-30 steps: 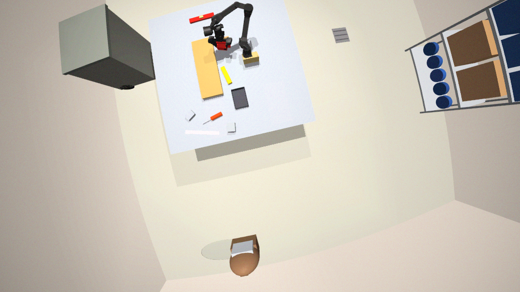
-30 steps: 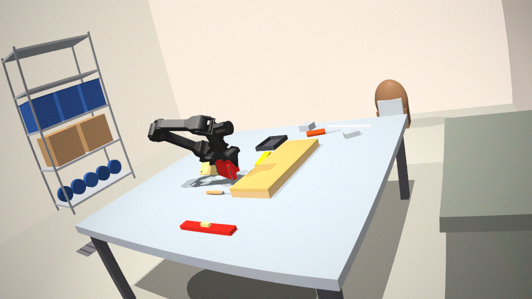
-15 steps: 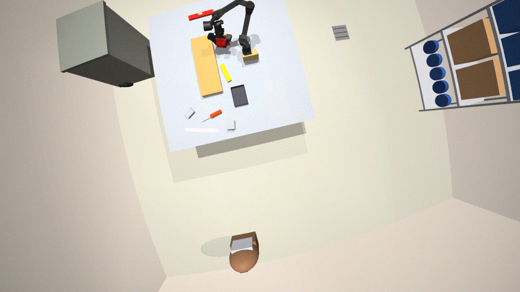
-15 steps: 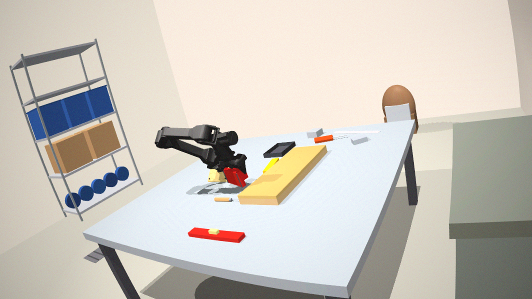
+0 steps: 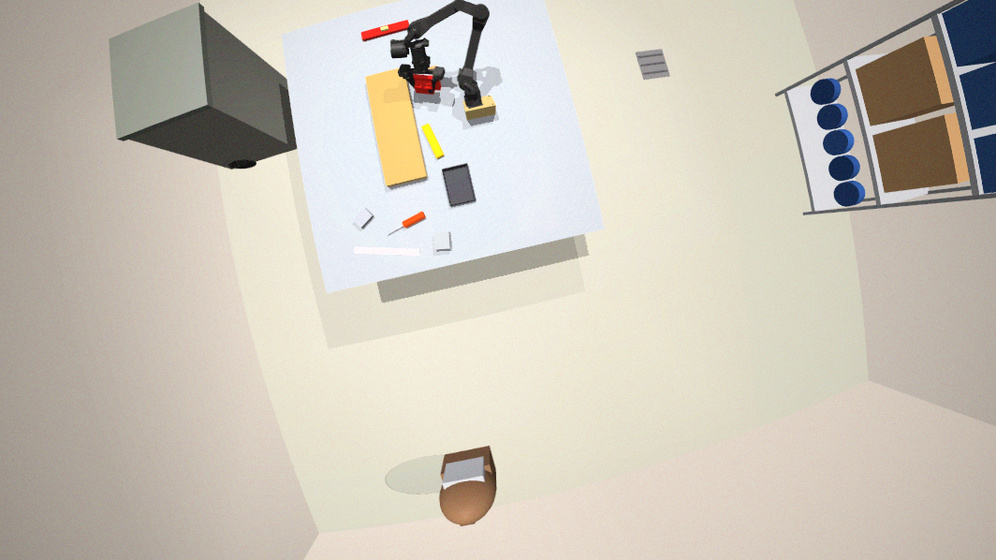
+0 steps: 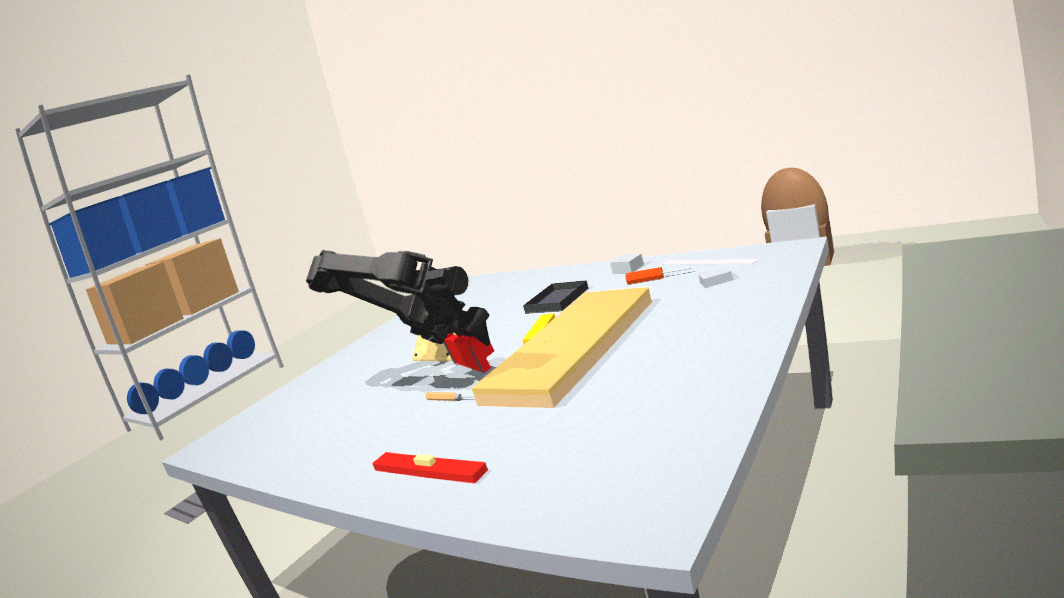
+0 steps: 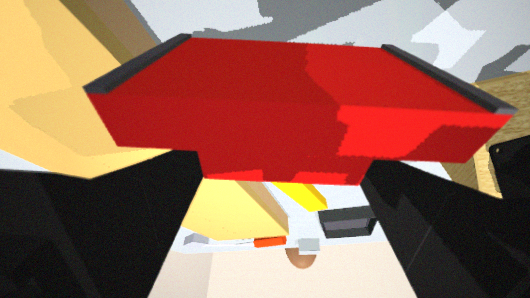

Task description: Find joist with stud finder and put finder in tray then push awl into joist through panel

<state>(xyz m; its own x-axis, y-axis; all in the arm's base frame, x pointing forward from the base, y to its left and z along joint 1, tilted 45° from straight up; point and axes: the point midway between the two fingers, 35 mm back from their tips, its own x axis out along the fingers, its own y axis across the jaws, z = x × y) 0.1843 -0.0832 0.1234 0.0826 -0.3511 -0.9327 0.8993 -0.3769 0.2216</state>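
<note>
My gripper tip is now 2 cm past the red stud finder. Also, from my gripper tip: awl (1 cm behind, 13 cm to the right, 7 cm below); yellow block (4 cm ahead, 21 cm to the left, 7 cm below); red level (10 cm ahead, 39 cm to the right, 6 cm below).
</note>
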